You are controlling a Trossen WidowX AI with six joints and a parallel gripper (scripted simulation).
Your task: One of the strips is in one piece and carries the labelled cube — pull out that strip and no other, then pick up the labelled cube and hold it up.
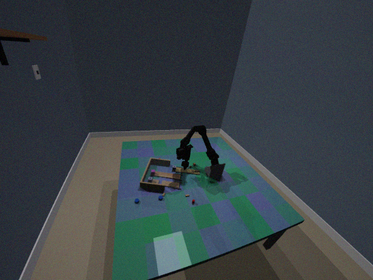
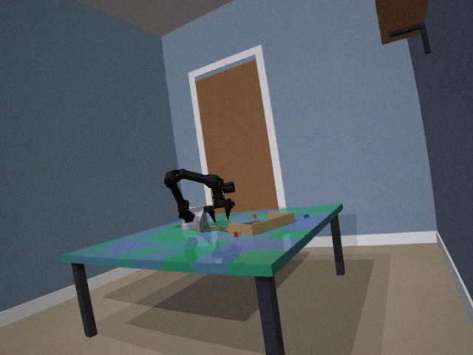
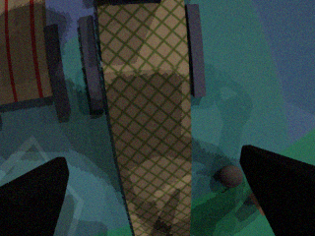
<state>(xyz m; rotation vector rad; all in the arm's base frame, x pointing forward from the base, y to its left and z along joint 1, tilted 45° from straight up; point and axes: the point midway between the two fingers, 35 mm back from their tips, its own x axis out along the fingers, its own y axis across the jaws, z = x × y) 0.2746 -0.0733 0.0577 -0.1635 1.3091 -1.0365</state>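
My gripper tip is 10 mm past the cross-hatched tan strip, 10 mm to the right of it and 50 mm above it. Round my gripper tip: brown block 130 mm behind, 50 mm to the right, 40 mm below.
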